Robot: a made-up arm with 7 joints. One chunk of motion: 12 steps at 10 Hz.
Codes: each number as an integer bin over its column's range. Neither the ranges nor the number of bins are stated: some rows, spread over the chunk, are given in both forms.
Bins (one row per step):
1: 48 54 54 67 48 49
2: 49 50 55 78 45 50
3: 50 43 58 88 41 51
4: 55 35 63 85 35 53
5: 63 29 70 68 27 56
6: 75 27 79 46 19 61
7: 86 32 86 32 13 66
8: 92 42 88 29 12 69
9: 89 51 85 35 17 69
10: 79 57 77 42 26 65
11: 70 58 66 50 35 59
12: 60 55 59 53 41 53
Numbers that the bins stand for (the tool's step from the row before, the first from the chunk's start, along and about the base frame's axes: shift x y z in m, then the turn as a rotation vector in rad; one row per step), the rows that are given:
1: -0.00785 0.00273 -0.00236 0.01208 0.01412 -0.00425
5: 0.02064 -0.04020 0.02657 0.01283 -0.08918 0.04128
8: 0.07571 -0.01788 0.05911 -0.01632 -0.16297 0.12585
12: 0.01494 0.00444 0.00668 0.00162 -0.02031 0.02177
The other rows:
2: -0.00595 -0.00414 -0.00056 0.02030 -0.00064 0.00225
3: -0.00405 -0.01616 0.00487 0.02778 -0.02031 0.00876
4: 0.00544 -0.02990 0.01391 0.02554 -0.04983 0.02177
6: 0.04342 -0.04364 0.04284 -0.00362 -0.12854 0.07381
7: 0.06431 -0.03505 0.05549 -0.01408 -0.15805 0.10633
9: 0.07001 -0.00242 0.05369 -0.01184 -0.13837 0.12585
10: 0.05102 0.00788 0.03922 -0.00661 -0.09410 0.09983
11: 0.03393 0.00960 0.01933 -0.00063 -0.04983 0.06080

